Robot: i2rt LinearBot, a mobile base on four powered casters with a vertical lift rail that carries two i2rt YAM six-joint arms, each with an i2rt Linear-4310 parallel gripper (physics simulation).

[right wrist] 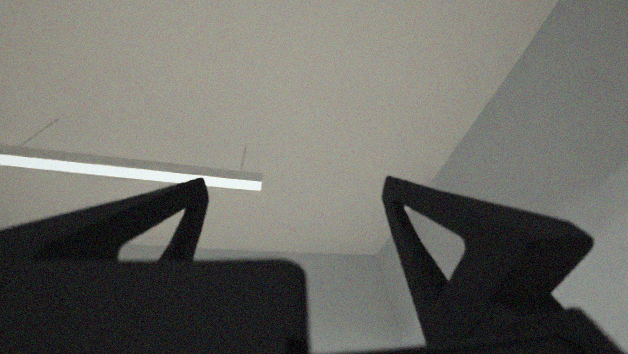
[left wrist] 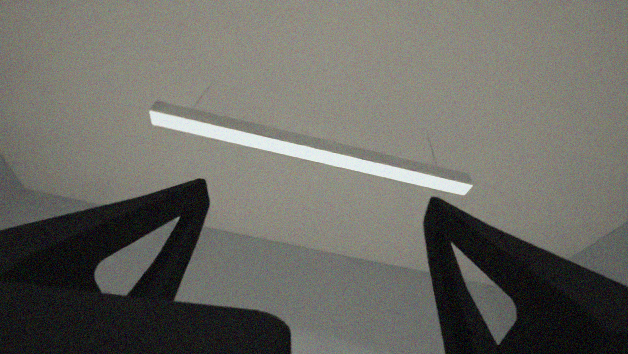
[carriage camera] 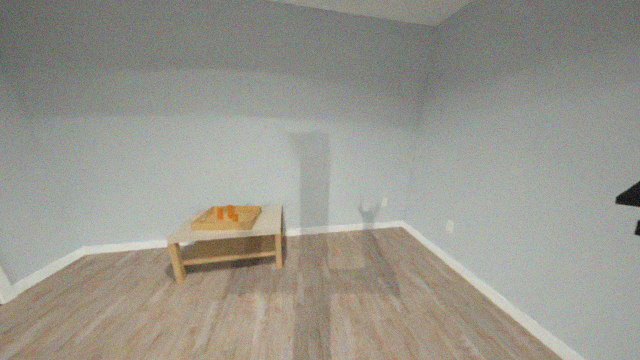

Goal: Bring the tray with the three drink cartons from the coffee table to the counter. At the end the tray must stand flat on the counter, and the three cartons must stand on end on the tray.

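Places are measured from the left arm's base along level axes (x left, y down, z back), in millimetres.
Where they show: left gripper, fingertip midpoint: (left wrist: 315, 200); right gripper, fingertip midpoint: (right wrist: 297, 187).
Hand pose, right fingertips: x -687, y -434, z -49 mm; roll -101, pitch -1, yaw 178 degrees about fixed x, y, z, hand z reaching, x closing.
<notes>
Each offset is from my right fingertips to the top centre of the thing. "spot": to the spot under its first point. Level surfaces: height alone.
In the carriage camera, a light wooden tray (carriage camera: 220, 226) lies on the coffee table {dy +871 mm} (carriage camera: 271, 216), left of the picture's middle and some way off. Three small orange cartons stand close together on it: a left carton (carriage camera: 219, 214), a back carton (carriage camera: 230, 209) and a front carton {spot: dy +794, dx +1087, dz -1306 mm} (carriage camera: 234, 218) that looks lower; its pose is too small and blurred to tell. The counter does not show. My left gripper (left wrist: 315, 200) is open and empty, pointing up towards the ceiling. My right gripper (right wrist: 297, 187) is open and empty, also pointing up. Both are far from the tray.
The coffee table has thick legs and a lower shelf {dy +1171 mm} (carriage camera: 230, 257), and stands near the back wall (carriage camera: 240, 160). A side wall (carriage camera: 525, 175) runs along the right. A dark part of my right arm (carriage camera: 631, 196) shows at the right edge. A ceiling lamp {spot: dy -756, dx +749, dz -611 mm} (left wrist: 310, 152) (right wrist: 125, 171) hangs overhead.
</notes>
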